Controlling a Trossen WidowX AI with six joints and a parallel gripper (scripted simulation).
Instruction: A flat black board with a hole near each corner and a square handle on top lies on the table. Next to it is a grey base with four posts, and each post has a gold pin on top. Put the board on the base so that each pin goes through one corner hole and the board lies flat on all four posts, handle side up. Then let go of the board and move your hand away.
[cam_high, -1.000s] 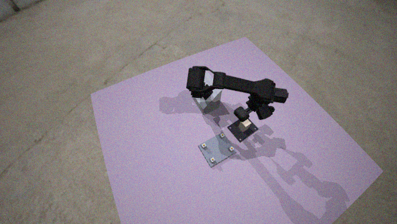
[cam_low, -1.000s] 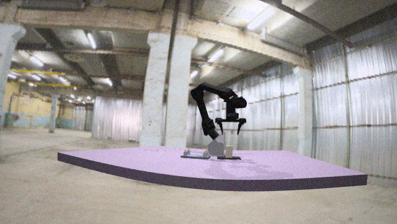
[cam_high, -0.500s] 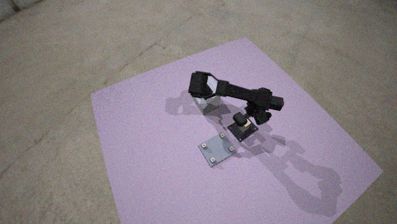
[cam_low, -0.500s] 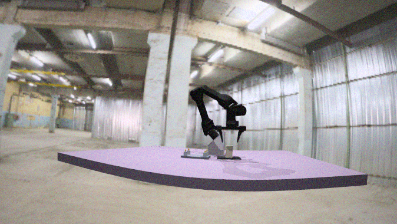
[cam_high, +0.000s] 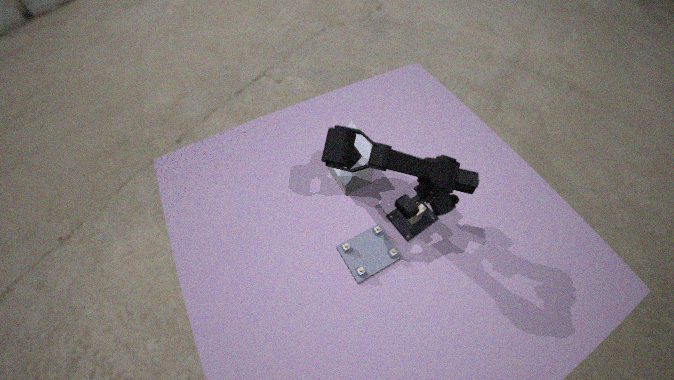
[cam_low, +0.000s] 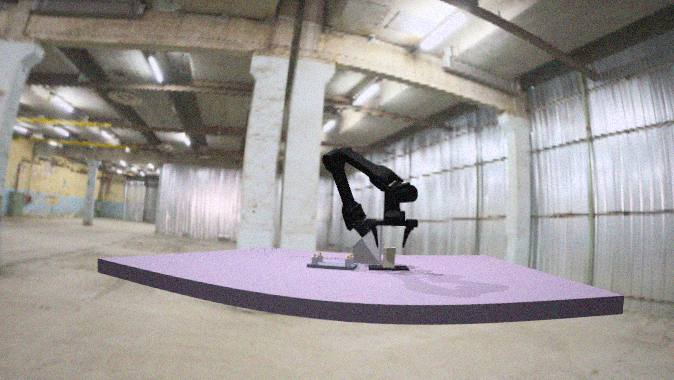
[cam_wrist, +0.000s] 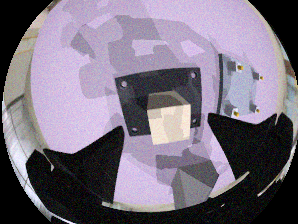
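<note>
My gripper tip is 50 mm above the flat black board. The rest, counted from my gripper tip: grey base (200 mm to the right, 70 mm below, 30 mm ahead).
</note>
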